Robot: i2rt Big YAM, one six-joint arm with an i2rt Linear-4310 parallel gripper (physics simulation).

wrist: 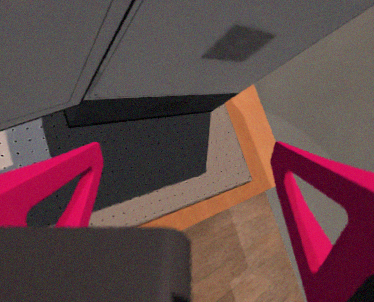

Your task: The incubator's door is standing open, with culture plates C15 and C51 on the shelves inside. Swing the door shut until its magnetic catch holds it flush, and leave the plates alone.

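Places are measured from the arm's base along level axes (x ahead, y left, z up), in metres.
Pixels of known places: gripper, fingertip midpoint: (186, 151).
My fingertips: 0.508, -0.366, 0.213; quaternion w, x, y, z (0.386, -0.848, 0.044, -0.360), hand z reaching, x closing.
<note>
Behind a point stands the place of what it marks, as x, y, z.
The incubator's grey side wall (170, 55) @[0.685, -0.185, 0.051] fills the upper middle of the wrist view, with a dark vent patch on it. To its left is a flat grey panel (45, 55) @[0.493, -0.211, 0.075] that looks like the door. A narrow dark seam runs between the two, from the top edge down to the incubator's lower corner. Whether the panel sits fully flush cannot be told. The shelves and plates C15 and C51 do not show. My gripper (186, 151) @[0.508, -0.366, 0.213] is open and empty, its pink fingers wide apart, below the incubator's lower edge in the view and apart from the panel.
A perforated board (227, 155) @[1.045, -0.360, -0.231] lies under the incubator, partly in dark shadow, with an orange edge (255, 145) @[1.239, -0.360, -0.244] around it. Wood floor (235, 250) shows beyond the edge. A grey wall or floor surface is at right. A dark rounded block (95, 265) @[0.435, -0.388, 0.264] covers the lower left.
</note>
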